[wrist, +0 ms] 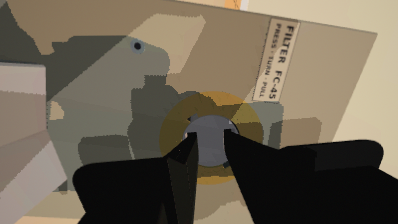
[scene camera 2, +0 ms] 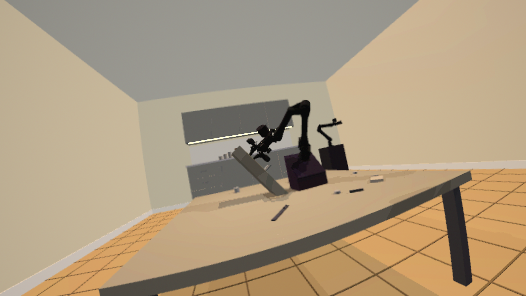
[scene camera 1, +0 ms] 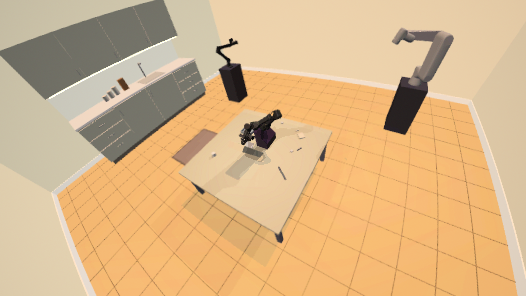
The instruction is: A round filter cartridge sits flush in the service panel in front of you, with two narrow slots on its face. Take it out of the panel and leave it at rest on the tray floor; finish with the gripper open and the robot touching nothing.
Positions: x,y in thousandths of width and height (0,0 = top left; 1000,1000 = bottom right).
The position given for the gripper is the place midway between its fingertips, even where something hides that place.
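Observation:
Service panel (wrist: 298,391), round filter cartridge (wrist: 529,578), gripper (wrist: 526,609). Scene camera 1 does not show the round filter cartridge, hidden by the service panel. Scene camera 2 misses the round filter cartridge, hidden by the service panel.

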